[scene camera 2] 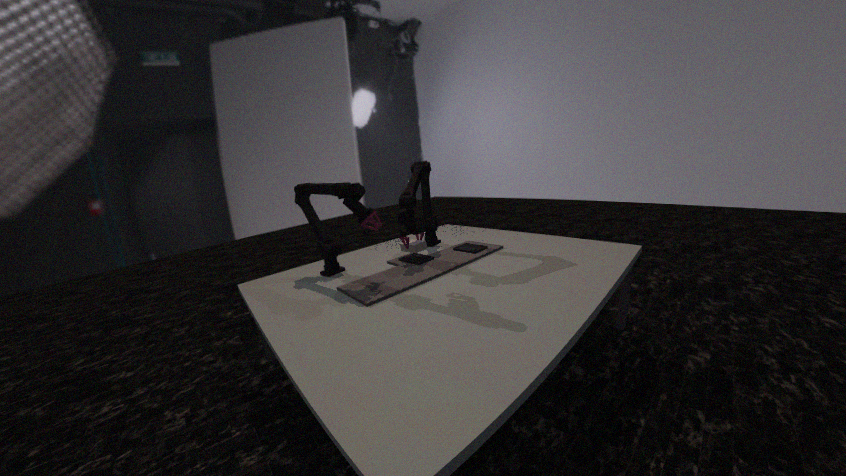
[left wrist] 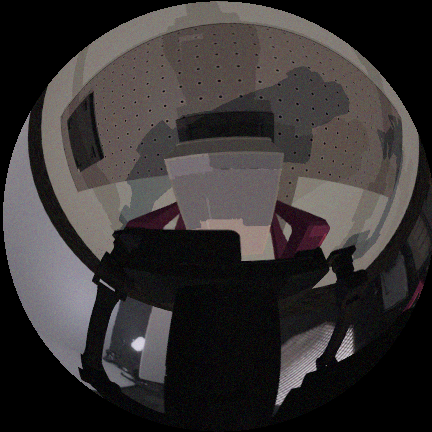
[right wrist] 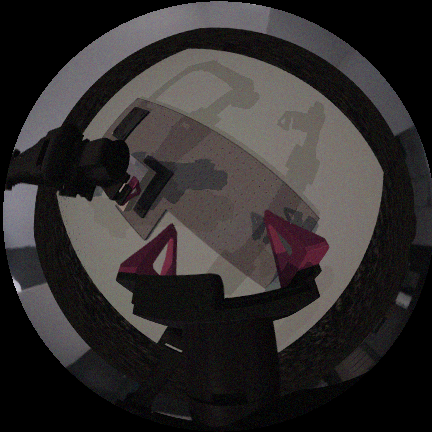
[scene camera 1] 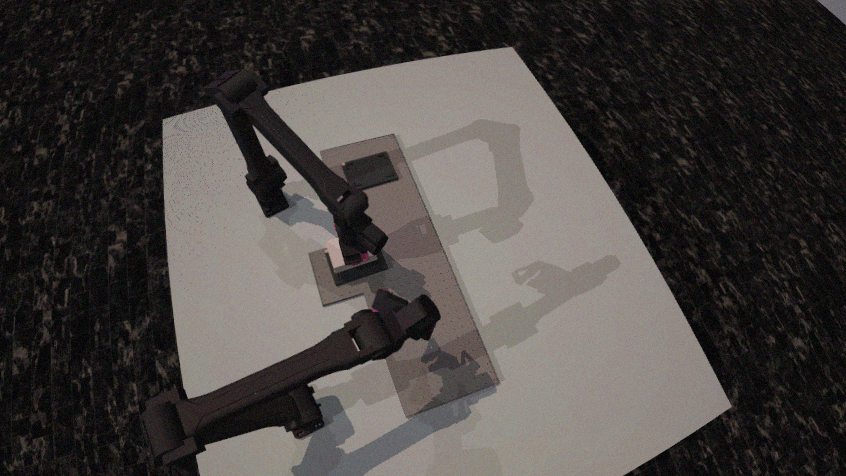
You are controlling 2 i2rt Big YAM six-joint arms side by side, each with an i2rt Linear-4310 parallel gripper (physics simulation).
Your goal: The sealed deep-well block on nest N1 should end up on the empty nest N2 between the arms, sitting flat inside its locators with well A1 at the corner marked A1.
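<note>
The pale sealed block point(scene camera 1: 336, 255) point(left wrist: 225, 187) is between the magenta fingers of my left gripper point(scene camera 1: 354, 255) point(scene camera 2: 412, 240) point(right wrist: 132, 189), which is shut on it. The block is over and partly beside the dark nest N2 point(scene camera 1: 362, 272) point(scene camera 2: 416, 259) point(left wrist: 225, 128) point(right wrist: 149, 201), above it; the exact gap is hard to tell. Its long side looks roughly parallel to the nest in the left wrist view. The A1 mark and well A1 cannot be made out. Nest N1 point(scene camera 1: 370, 170) point(scene camera 2: 470, 248) point(left wrist: 86, 134) point(right wrist: 131, 123) is empty. My right gripper point(scene camera 2: 372, 222) point(right wrist: 218, 221) is open and empty, raised apart from N2.
Both nests are on a brown perforated base plate point(scene camera 1: 440, 284) point(scene camera 2: 378, 294) point(left wrist: 220, 55) point(right wrist: 235, 170) on the pale table point(scene camera 1: 591, 331) point(scene camera 2: 414, 367). My right arm point(scene camera 1: 278, 372) reaches in over the plate near N2. Arm shadows cross the plate and the table.
</note>
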